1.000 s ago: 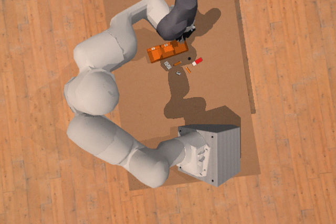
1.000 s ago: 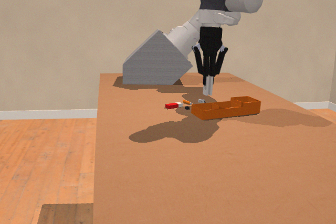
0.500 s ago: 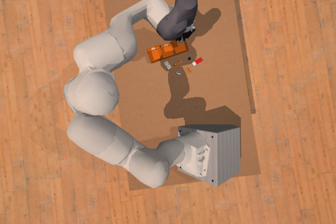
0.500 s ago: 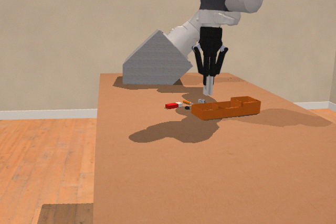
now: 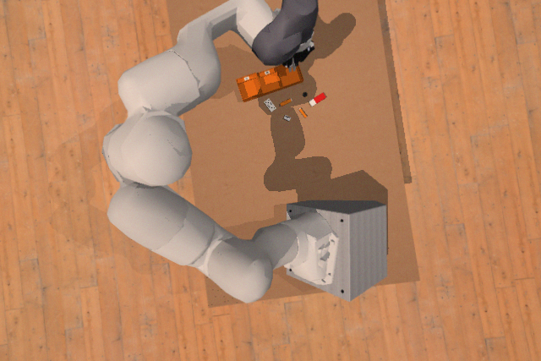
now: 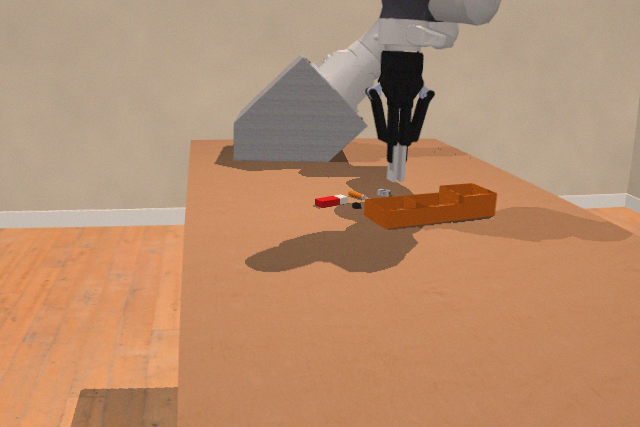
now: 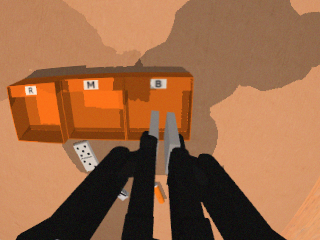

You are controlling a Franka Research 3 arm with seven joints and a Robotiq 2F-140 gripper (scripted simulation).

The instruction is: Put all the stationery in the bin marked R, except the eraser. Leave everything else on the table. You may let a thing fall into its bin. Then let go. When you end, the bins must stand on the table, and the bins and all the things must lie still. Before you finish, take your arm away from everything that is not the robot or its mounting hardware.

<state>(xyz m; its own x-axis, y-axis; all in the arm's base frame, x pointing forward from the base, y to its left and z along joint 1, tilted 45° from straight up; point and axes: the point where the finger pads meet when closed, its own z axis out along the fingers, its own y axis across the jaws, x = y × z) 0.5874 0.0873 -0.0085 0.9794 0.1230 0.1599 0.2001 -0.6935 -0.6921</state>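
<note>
The orange bin is 90 mm below my hand, 80 mm to the left of it and 30 mm behind it. From my hand the other things lie so: white eraser 110 mm behind, 100 mm to the right, 100 mm below; white domino 120 mm behind, 100 mm below, 80 mm to the left; small black piece 100 mm below, 80 mm behind, 60 mm to the right.
</note>
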